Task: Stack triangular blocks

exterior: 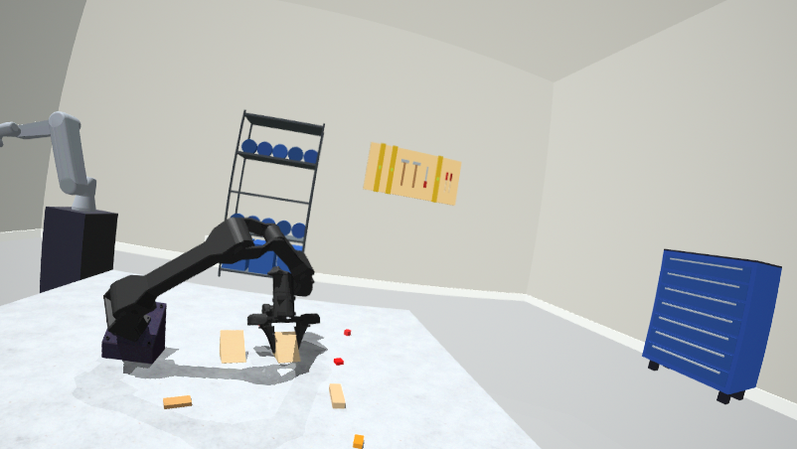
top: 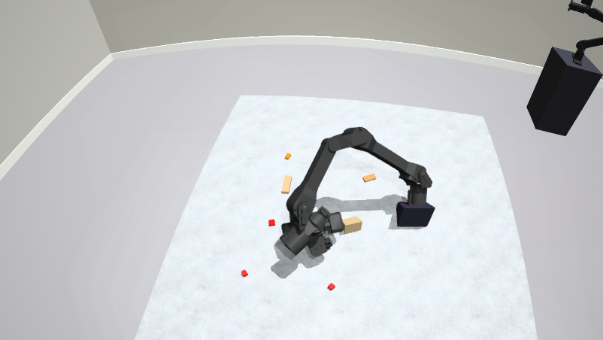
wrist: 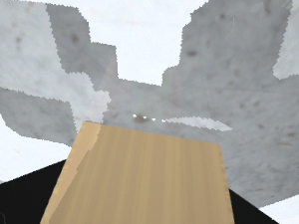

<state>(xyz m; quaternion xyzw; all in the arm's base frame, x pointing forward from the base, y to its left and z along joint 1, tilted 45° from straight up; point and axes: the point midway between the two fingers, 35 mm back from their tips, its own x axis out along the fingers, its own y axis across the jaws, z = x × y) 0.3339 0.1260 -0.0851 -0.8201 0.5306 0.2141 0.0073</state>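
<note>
The tan bar is 170 mm to the right of my gripper tip and 140 mm ahead of it. The rest, counted from my gripper tip: flat tan piece 270 mm to the right, 150 mm behind; then small orange cube 310 mm to the right, 180 mm ahead.
</note>
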